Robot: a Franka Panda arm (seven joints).
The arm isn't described. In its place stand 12 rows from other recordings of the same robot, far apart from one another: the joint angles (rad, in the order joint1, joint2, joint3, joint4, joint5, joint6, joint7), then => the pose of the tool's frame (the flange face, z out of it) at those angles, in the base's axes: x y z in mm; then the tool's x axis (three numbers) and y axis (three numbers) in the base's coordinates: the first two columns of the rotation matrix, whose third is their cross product.
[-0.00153, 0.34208, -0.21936, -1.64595, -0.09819, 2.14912, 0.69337] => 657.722 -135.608 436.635 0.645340 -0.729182 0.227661 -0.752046 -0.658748 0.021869
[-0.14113, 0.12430, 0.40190, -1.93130, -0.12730, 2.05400, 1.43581] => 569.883 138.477 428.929 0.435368 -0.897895 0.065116 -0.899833 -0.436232 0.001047
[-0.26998, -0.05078, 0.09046, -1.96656, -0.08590, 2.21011, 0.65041] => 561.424 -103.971 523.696 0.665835 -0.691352 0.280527 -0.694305 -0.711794 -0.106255
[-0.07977, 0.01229, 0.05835, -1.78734, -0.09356, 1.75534, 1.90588] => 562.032 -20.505 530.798 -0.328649 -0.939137 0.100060 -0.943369 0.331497 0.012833
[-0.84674, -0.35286, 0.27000, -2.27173, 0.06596, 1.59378, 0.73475] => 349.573 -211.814 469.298 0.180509 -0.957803 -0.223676 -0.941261 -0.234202 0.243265
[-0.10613, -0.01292, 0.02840, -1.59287, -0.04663, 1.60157, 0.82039] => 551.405 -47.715 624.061 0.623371 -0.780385 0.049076 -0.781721 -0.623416 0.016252
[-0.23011, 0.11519, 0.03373, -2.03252, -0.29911, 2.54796, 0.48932] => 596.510 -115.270 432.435 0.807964 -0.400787 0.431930 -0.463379 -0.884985 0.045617
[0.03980, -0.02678, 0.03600, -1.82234, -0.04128, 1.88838, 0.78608] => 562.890 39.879 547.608 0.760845 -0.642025 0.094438 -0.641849 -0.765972 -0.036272
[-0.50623, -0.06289, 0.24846, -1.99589, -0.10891, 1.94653, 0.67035] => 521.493 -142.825 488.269 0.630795 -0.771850 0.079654 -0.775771 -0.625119 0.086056
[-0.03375, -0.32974, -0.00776, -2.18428, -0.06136, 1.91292, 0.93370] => 461.020 -23.822 528.819 0.574568 -0.814570 0.079678 -0.816504 -0.577196 -0.012920
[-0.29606, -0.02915, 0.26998, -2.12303, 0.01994, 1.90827, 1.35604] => 513.827 -11.436 408.964 0.173955 -0.983543 -0.048821 -0.967195 -0.179964 0.179298
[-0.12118, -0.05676, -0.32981, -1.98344, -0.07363, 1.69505, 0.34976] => 459.215 -232.708 470.884 0.686931 -0.698305 -0.201238 -0.688526 -0.713969 0.127201
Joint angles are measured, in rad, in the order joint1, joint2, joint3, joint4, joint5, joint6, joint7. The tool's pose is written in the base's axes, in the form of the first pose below.
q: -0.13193, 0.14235, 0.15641, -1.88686, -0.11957, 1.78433, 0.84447
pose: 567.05 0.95 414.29 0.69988 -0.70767 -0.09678 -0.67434 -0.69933 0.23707
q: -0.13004, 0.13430, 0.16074, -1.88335, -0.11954, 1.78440, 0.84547
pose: 567.13 4.48 420.41 0.70458 -0.70413 -0.08814 -0.67348 -0.70265 0.22956
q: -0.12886, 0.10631, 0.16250, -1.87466, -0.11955, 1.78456, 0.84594
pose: 566.23 6.45 440.03 0.70893 -0.70273 -0.05995 -0.67986 -0.70352 0.20701
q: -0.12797, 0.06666, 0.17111, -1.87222, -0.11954, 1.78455, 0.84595
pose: 561.92 12.31 463.34 0.71734 -0.69619 -0.02713 -0.68133 -0.70911 0.18152
